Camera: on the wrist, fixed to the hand. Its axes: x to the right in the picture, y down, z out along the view.
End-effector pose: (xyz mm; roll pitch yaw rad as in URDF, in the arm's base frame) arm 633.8 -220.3 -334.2 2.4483 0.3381 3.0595
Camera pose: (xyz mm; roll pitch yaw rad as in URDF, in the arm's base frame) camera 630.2 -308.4 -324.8 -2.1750 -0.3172 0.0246
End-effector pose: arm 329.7 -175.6 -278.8 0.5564 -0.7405 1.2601
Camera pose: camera 365.6 -131.2 -346.7 -0.2597 0.6382 -1.8987
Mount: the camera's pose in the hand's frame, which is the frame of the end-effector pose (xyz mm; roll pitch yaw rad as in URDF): -6.5 -62.9 -62.2 0.3103 -0.0794 3.0757
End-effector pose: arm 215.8 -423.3 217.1 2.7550 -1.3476 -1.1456
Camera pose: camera 276.0 -358.2 218.3 -1.9738 1.3745 2.4797
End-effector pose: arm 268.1 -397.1 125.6 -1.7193 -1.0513 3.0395
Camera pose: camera 338.3 -351.8 155.4 1.8856 1.1232 -0.2616
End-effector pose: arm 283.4 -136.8 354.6 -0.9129 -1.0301 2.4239
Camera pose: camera 351.2 -79.6 355.1 1.0497 1.0247 -0.9171
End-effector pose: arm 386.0 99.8 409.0 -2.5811 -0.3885 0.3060
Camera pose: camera 343.1 107.4 486.2 2.8953 0.4907 -2.8204
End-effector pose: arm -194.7 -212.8 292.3 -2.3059 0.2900 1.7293
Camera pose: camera -193.8 -193.4 378.8 2.6172 -0.1879 -1.4274
